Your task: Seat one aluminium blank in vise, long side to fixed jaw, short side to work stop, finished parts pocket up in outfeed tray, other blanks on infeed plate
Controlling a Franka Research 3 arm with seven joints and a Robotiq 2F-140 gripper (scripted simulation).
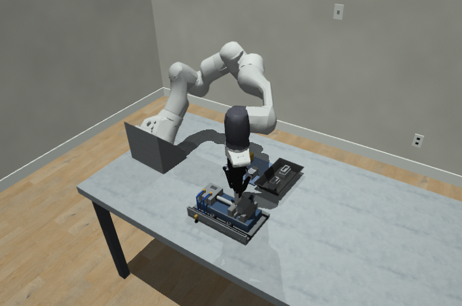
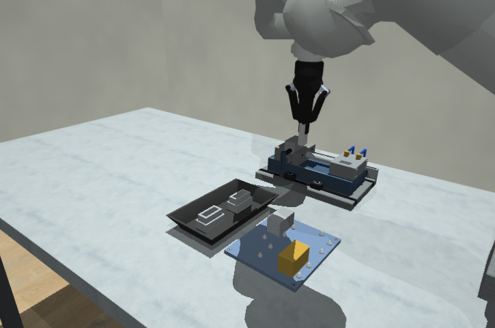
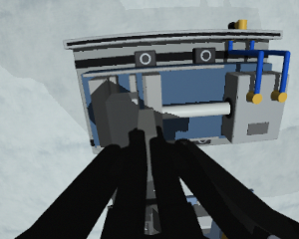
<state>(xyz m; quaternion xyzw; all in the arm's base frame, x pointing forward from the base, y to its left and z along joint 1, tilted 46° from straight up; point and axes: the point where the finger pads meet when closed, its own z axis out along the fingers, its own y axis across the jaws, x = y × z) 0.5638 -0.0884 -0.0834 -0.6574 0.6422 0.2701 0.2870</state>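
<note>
Right now the fixed jaw is 6 cm below my hand and 5 cm ahead of it. The rest, counted from my hand: brass blank (36 cm to the left, 20 cm behind, 11 cm below).
</note>
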